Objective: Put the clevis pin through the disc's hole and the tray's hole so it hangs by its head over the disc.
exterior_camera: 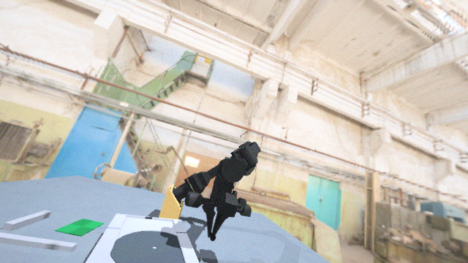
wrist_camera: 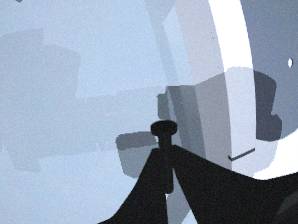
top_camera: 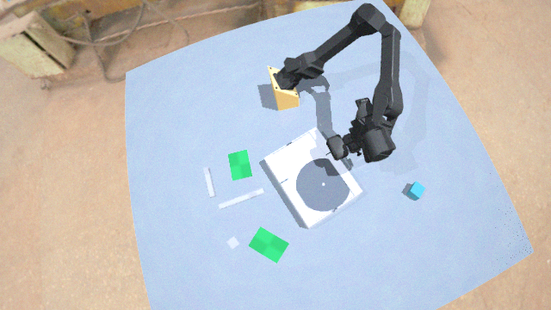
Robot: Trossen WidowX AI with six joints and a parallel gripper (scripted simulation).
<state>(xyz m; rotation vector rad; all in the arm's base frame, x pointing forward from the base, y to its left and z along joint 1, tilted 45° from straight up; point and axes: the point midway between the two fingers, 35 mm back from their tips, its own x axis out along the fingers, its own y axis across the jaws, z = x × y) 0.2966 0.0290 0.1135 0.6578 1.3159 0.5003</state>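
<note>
Now: the grey aluminium disc 130 mm to the right of my gripper tip, 50 mm ahead of it and 10 mm below it. Round my gripper tip: white steel tray (150 mm to the right, 20 mm below, 10 mm ahead); cyan cube (200 mm ahead, 130 mm to the left, 50 mm below); steel clevis pin (10 mm behind, 10 mm above).
</note>
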